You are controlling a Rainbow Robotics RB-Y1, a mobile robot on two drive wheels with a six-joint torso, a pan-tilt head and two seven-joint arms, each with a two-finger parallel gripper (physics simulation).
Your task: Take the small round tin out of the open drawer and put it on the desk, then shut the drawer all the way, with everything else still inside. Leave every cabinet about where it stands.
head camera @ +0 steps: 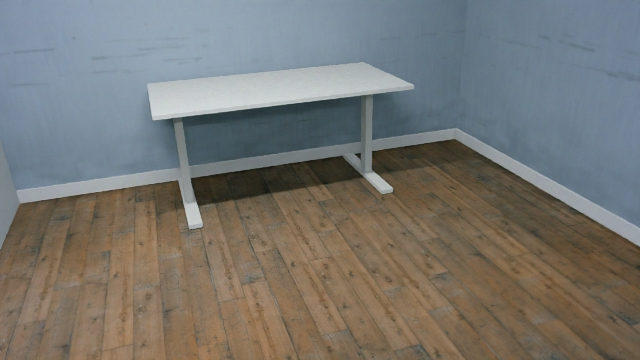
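Frame: origin at the robot's base, x right, y ahead, z up, level; millimetres.
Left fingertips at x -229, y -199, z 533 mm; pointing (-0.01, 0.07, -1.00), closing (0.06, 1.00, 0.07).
Observation:
A point is followed by its place in that frame.
The desk (280, 90) @(z 720, x -112, y 2848 mm) has a white rectangular top on two pale legs with long flat feet, and stands along the blue wall. The small round tin, the open drawer and its cabinet do not show in the head camera view. Neither my left gripper nor my right gripper shows in this view.
A blue wall (300, 30) @(z 973, x 26, y 3492 mm) with a white baseboard (100, 184) @(z 53, x -1391, y 3085 mm) runs behind the desk and meets another wall (560, 90) @(z 664, x 1586, y 2816 mm) at a corner on the right. A pale upright panel (6, 200) @(z 138, x -1815, y 2713 mm) shows at the left edge. The floor (300, 280) @(z 0, x -35, y 1934 mm) is wooden planks.

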